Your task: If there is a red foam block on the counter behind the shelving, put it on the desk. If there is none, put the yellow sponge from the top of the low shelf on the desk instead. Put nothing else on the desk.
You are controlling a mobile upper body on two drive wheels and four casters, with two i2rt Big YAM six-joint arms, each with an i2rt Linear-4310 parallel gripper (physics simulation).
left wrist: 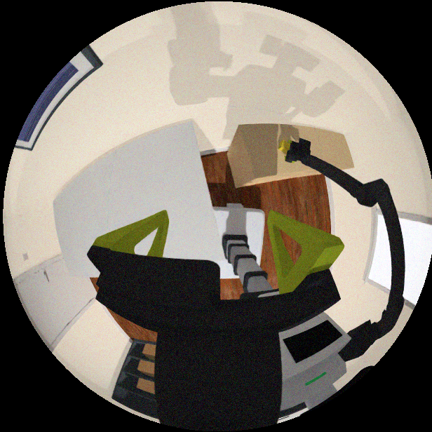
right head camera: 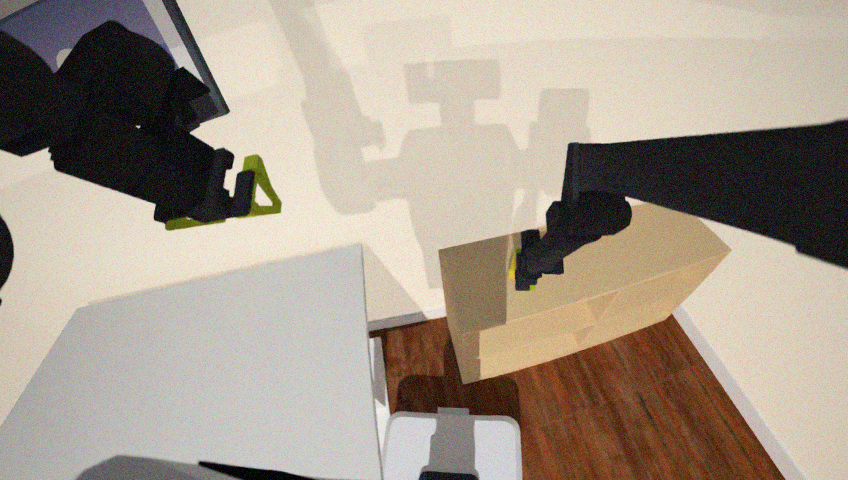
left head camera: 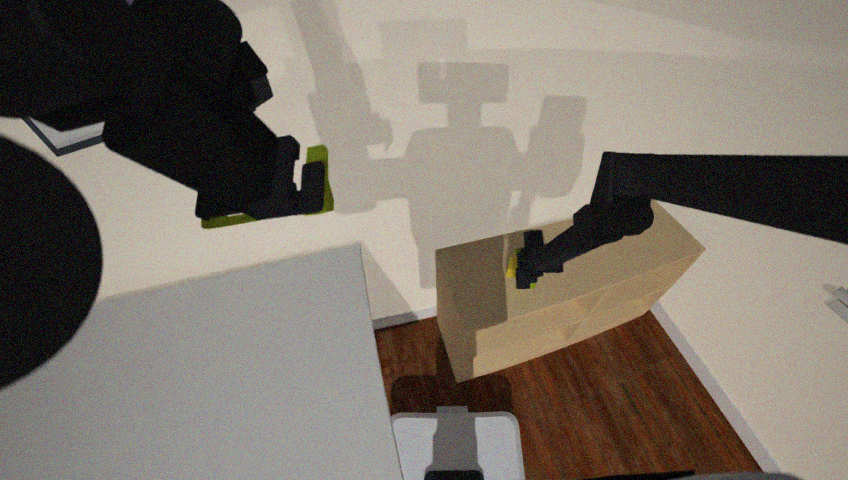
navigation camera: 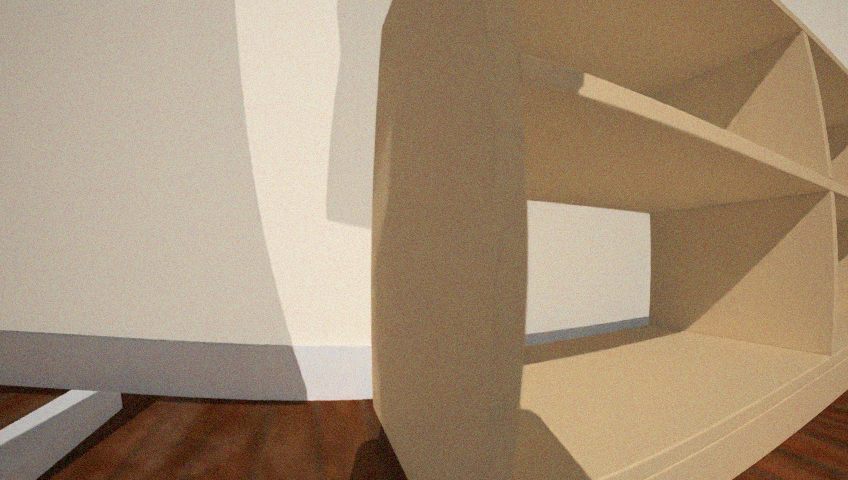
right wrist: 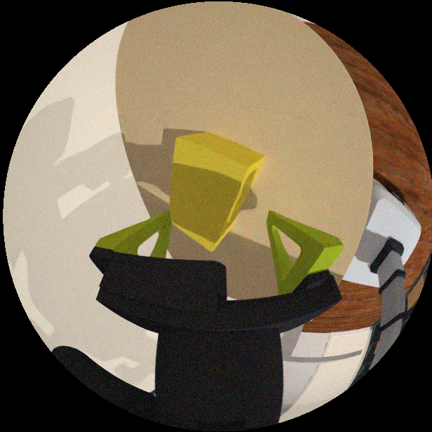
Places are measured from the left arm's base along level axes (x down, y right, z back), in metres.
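Pixels of known places: left gripper, fingertip midpoint: (right head camera: 251,212) (left head camera: 294,210); right gripper, fingertip midpoint: (left head camera: 519,271).
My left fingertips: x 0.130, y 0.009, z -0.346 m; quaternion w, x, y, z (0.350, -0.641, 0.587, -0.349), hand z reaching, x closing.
Observation:
Behind a point stands the place of what it marks.
The yellow sponge (left head camera: 511,266) @(x 0.755, y 0.438, z -0.740 m) (right head camera: 512,268) @(x 0.755, y 0.436, z -0.734 m) (left wrist: 284,146) (right wrist: 205,197) is on top of the low shelf (left head camera: 618,267) @(x 0.800, y 0.904, z -0.750 m) (right head camera: 654,243) @(x 0.800, y 1.069, z -0.877 m) (left wrist: 327,142) (right wrist: 300,125) (navigation camera: 446,237) @(x 1.168, y 0.241, z -0.576 m). My right gripper (left head camera: 523,272) @(x 0.763, y 0.467, z -0.724 m) (right head camera: 522,270) @(x 0.763, y 0.467, z -0.724 m) (right wrist: 218,216) is open above the shelf top; in the right wrist view the sponge shows ahead of the fingers, overlapping the left one's tip. Contact is unclear. My left gripper (left head camera: 267,217) (right head camera: 223,218) (left wrist: 217,215) is open and empty, high near the desk (left head camera: 238,356) @(x 0.690, y -0.425, z -0.350 m) (right head camera: 208,356) @(x 0.690, y -0.550, z -0.306 m) (left wrist: 135,165). No red foam block or counter shows.
My white base (left head camera: 499,440) @(x 1.150, y 0.400, z -0.207 m) (right head camera: 499,440) @(x 1.150, y 0.404, z -0.225 m) stands on the wooden floor (left head camera: 595,386) @(x 1.410, y 0.975, z -0.445 m) (right head camera: 606,398) @(x 1.410, y 0.960, z -0.425 m) between desk and low shelf. The wall is behind both. A framed picture (left wrist: 92,55) hangs at the upper left. A dark rack (left wrist: 125,385) with brown boxes stands at the lower left.

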